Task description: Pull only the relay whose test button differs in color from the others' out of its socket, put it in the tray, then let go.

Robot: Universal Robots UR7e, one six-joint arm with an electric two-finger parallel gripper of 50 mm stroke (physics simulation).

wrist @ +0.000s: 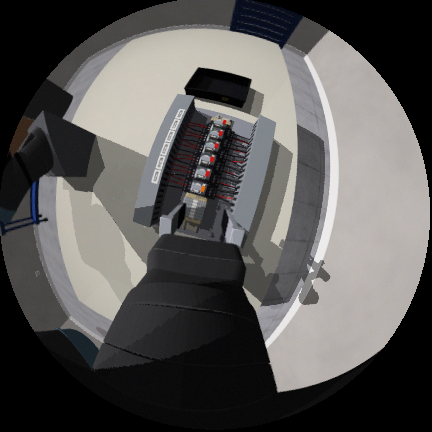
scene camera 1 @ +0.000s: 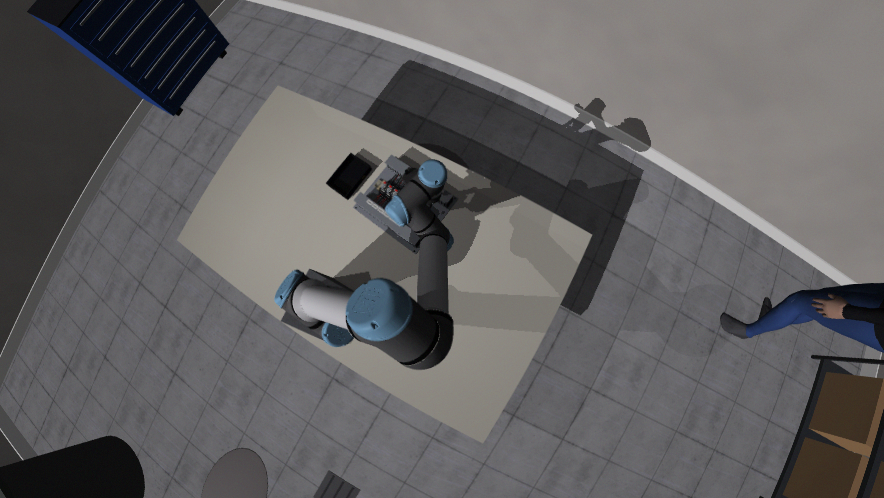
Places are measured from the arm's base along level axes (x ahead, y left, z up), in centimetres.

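Where they show: gripper, between the fingertips: (wrist: 203,213).
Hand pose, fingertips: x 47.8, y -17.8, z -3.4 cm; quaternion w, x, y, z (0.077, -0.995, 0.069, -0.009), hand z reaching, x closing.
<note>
Each offset is from my fingertips to the top centre of the thing. "*": to the spot under its first point. Level surfaces: height alone.
The relay with the orange test button @(dx -1.1, dy +3.8, dz -6.1 cm) (wrist: 199,188) sits in its socket at the near end of the relay row in the wrist view, beside the beige terminal blocks. The other relays have red buttons, such as the neighbouring relay @(dx -0.4, dy +6.6, dz -6.1 cm) (wrist: 203,173), and sit in the same row. The black tray @(* dx +3.2, dy +35.2, dz -12.7 cm) (scene camera 1: 349,175) (wrist: 218,87) lies beyond the far end of the row. My gripper (wrist: 203,213) is open and empty, above the near end of the panel, with the terminal blocks and bare panel showing between its fingers. In the scene view the arm hides the fingers and part of the row.
Grey wire ducts, one with white labels @(* dx -8.5, dy +10.0, dz -6.7 cm) (wrist: 161,155) and one opposite @(dx +9.4, dy +6.2, dz -6.7 cm) (wrist: 257,170), stand along both sides of the row. Red and black wires run from the sockets to the ducts. The pale table @(dz -13.0 cm) (scene camera 1: 247,204) carries the panel, the tray and the arm base.
</note>
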